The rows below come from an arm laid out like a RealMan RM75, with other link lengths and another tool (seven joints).
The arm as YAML. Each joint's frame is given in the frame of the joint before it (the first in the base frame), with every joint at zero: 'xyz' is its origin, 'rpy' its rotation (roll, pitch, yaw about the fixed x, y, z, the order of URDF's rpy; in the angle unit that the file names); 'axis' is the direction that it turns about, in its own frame. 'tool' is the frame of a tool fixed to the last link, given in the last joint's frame.
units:
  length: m
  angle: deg
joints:
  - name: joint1
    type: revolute
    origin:
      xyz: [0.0, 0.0, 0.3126]
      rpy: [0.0, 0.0, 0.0]
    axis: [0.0, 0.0, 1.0]
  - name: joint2
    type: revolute
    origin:
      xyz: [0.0, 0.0, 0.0]
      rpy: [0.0, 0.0, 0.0]
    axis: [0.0, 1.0, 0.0]
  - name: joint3
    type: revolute
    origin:
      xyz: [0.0, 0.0, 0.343]
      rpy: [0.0, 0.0, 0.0]
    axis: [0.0, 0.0, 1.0]
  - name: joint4
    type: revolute
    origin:
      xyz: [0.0, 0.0, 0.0]
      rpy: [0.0, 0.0, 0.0]
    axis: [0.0, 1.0, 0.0]
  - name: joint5
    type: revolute
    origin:
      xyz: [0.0, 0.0, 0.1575]
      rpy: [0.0, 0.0, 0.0]
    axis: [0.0, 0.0, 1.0]
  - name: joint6
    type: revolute
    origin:
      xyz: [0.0, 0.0, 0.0]
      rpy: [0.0, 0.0, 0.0]
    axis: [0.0, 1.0, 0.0]
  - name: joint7
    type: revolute
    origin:
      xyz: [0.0, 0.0, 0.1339]
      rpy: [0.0, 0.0, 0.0]
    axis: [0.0, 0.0, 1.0]
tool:
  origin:
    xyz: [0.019, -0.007, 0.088]
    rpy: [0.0, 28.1, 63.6]
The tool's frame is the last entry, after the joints.
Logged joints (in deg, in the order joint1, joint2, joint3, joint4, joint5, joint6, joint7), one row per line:
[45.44 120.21 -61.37 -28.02 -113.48 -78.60 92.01]
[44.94 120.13 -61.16 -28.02 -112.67 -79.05 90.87]
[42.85 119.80 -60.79 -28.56 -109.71 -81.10 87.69]
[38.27 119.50 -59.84 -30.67 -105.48 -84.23 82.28]
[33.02 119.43 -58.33 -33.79 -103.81 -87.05 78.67]
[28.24 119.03 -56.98 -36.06 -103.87 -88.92 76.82]
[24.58 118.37 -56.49 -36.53 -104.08 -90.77 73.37]
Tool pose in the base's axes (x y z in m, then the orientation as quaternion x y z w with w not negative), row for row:
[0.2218 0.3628 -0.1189 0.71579 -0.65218 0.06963 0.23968]
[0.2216 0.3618 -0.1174 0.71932 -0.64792 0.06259 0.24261]
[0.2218 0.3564 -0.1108 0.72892 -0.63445 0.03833 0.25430]
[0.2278 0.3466 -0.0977 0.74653 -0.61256 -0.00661 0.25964]
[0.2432 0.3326 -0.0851 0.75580 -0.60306 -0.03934 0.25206]
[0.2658 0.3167 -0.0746 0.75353 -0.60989 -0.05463 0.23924]
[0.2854 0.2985 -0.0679 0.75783 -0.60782 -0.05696 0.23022]
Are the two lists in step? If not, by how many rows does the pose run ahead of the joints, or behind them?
They are in step.
